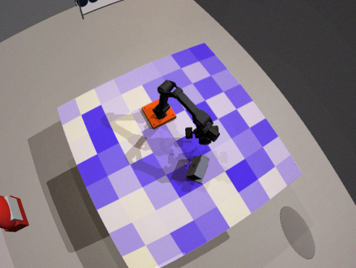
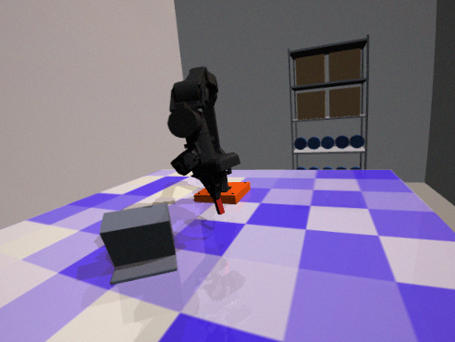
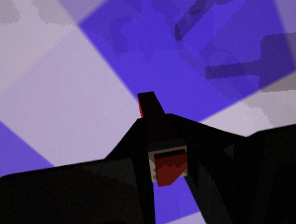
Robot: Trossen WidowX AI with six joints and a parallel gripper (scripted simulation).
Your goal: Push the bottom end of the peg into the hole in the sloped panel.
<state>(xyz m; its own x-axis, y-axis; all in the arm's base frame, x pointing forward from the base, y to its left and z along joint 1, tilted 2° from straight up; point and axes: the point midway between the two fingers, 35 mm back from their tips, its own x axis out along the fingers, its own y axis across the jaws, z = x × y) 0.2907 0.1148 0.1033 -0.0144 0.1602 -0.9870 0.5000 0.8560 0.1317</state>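
My gripper tip is now 14 cm short of the grey sloped panel, 12 cm to the left of it and 4 cm above it. Round my gripper tip: red peg: 2 cm above.
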